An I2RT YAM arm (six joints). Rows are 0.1 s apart.
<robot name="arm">
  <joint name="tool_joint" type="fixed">
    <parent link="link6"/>
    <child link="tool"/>
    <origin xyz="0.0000 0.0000 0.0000" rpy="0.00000 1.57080 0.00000"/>
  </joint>
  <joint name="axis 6" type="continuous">
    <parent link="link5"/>
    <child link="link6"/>
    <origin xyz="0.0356 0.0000 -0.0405"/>
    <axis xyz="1 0 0"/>
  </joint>
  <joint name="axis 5" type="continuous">
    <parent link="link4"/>
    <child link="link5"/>
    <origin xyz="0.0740 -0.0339 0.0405"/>
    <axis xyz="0 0 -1"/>
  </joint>
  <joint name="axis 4" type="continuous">
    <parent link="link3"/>
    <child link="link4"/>
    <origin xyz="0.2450 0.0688 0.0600"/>
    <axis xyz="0 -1 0"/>
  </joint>
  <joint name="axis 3" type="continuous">
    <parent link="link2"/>
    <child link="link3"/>
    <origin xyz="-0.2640 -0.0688 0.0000"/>
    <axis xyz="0 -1 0"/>
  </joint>
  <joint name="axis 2" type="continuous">
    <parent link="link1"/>
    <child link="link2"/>
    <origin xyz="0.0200 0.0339 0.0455"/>
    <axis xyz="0 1 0"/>
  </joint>
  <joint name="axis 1" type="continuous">
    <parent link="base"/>
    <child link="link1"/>
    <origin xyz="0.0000 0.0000 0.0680"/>
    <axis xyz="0 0 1"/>
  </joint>
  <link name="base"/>
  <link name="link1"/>
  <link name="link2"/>
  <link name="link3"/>
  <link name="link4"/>
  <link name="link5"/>
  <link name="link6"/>
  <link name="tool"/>
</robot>
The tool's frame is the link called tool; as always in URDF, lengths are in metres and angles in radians. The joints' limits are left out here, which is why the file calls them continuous.
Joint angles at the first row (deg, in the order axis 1, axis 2, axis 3, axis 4, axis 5, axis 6):
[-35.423 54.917 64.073 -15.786 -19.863 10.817]
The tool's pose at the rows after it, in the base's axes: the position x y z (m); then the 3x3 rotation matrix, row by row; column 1 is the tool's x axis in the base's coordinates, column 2 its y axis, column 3 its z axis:
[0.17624 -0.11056 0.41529], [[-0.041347 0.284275 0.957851], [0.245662 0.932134 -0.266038], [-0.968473 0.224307 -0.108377]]
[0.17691 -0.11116 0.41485], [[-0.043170 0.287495 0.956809], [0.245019 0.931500 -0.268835], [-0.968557 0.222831 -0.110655]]
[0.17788 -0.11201 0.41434], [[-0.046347 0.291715 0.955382], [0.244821 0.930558 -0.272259], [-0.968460 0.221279 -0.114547]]
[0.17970 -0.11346 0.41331], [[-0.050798 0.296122 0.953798], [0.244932 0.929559 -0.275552], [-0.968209 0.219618 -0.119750]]
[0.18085 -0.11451 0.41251], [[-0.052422 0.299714 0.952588], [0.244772 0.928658 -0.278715], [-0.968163 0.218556 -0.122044]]
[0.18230 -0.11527 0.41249], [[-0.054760 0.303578 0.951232], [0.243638 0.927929 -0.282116], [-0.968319 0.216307 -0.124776]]
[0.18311 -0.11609 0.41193], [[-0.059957 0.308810 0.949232], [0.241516 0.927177 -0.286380], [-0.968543 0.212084 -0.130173]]
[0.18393 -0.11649 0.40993], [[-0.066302 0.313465 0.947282], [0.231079 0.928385 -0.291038], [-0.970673 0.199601 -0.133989]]
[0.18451 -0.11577 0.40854], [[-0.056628 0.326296 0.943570], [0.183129 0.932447 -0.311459], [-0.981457 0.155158 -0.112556]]
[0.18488 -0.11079 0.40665], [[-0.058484 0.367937 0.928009], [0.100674 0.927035 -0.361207], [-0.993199 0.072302 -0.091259]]
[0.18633 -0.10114 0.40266], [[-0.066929 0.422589 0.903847], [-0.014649 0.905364 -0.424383], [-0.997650 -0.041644 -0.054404]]
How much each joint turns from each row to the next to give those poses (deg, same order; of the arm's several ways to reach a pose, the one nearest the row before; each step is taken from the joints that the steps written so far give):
[0.003 0.058 -0.001 0.076 0.087 -0.023]
[0.001 0.165 0.011 0.022 0.177 -0.110]
[-0.001 0.258 0.072 -0.043 0.219 -0.138]
[0.000 0.444 0.050 0.085 0.219 -0.168]
[-0.023 0.271 -0.034 0.173 0.176 -0.082]
[0.110 0.356 0.199 0.004 0.324 -0.138]
[-0.011 0.242 0.102 -0.176 0.269 -0.309]
[0.101 0.058 -0.366 0.209 0.397 -0.746]
[0.497 -0.406 -1.102 2.058 1.624 -2.026]
[1.926 -1.009 -1.451 1.836 4.867 -3.982]
[3.654 -1.541 -2.516 3.191 7.496 -5.704]

